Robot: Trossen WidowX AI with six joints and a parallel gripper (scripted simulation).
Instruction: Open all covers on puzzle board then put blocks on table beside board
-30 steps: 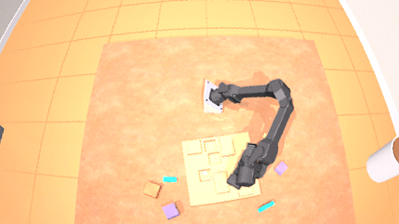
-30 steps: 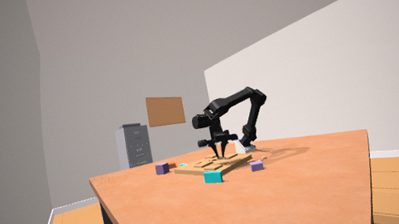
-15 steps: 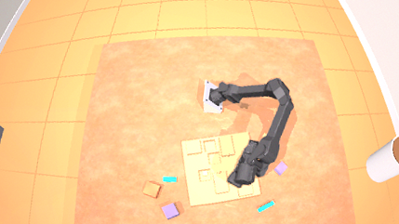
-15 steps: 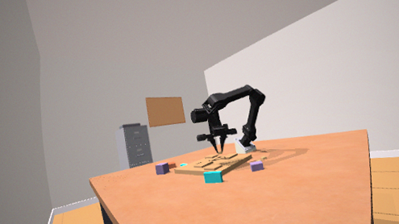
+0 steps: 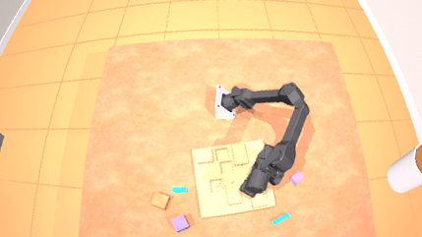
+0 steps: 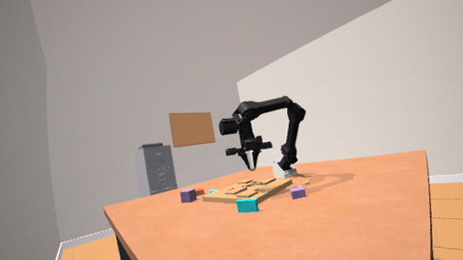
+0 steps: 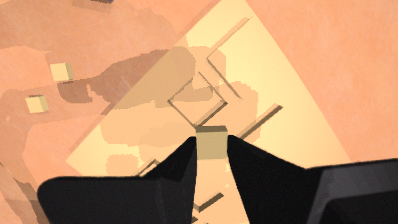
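The cyan block lies 6 cm ahead of my gripper tip, 29 cm to the right of it and 10 cm below it. The rest, counted from my gripper tip: orange block 12 cm ahead, 36 cm to the right, 10 cm below.
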